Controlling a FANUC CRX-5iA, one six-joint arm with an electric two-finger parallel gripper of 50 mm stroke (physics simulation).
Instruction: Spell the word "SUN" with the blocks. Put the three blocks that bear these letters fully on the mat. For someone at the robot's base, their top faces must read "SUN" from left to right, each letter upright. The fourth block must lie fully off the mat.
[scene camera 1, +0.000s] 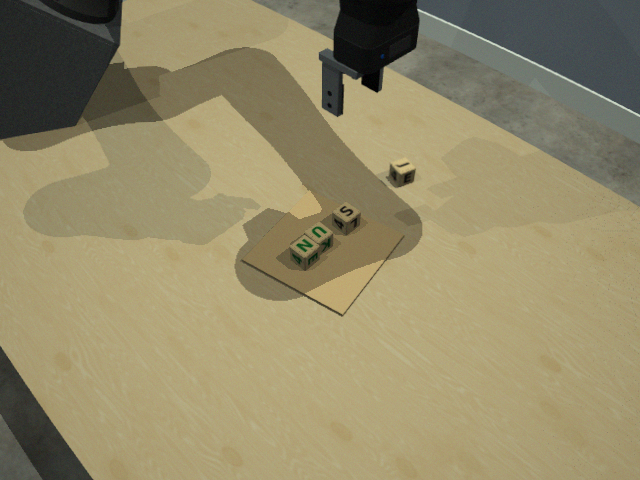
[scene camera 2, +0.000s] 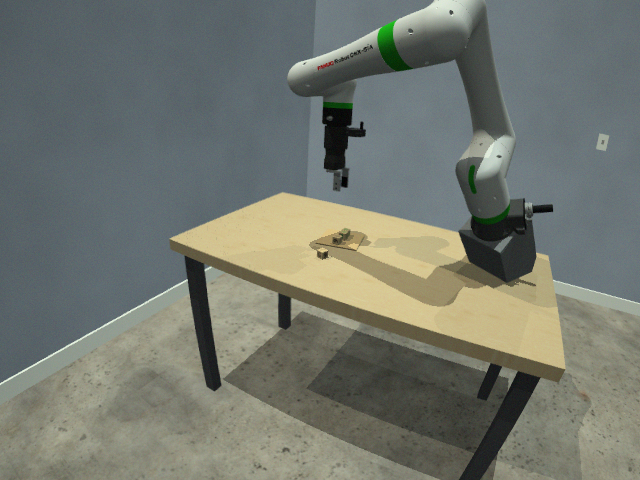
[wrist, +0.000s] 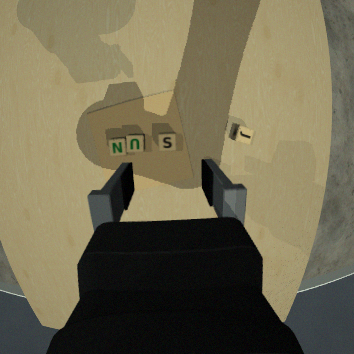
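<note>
The S block (scene camera 1: 346, 218) (wrist: 167, 142), U block (scene camera 1: 318, 235) (wrist: 134, 143) and N block (scene camera 1: 305, 251) (wrist: 117, 147) stand fully on the mat (scene camera 1: 343, 299) (wrist: 160, 165). From the robot's base their top faces read S, U, N from left to right, each upright. U and N sit very close, perhaps touching, with N slightly turned; a wider gap separates S from U. The fourth block (scene camera 1: 402, 172) (scene camera 2: 322, 253) (wrist: 244, 134), J on top, lies fully off the mat, beyond the S side. My gripper (scene camera 1: 359, 102) (scene camera 2: 341, 187) (wrist: 166, 174) is open and empty, high above the table.
The robot's base (scene camera 1: 56, 72) (scene camera 2: 498, 253) stands on the table (scene camera 1: 206, 351) (scene camera 2: 268, 222) at one end. The arm's shadow falls over the mat and its blocks. Walls stand behind the table in scene camera 2's view.
</note>
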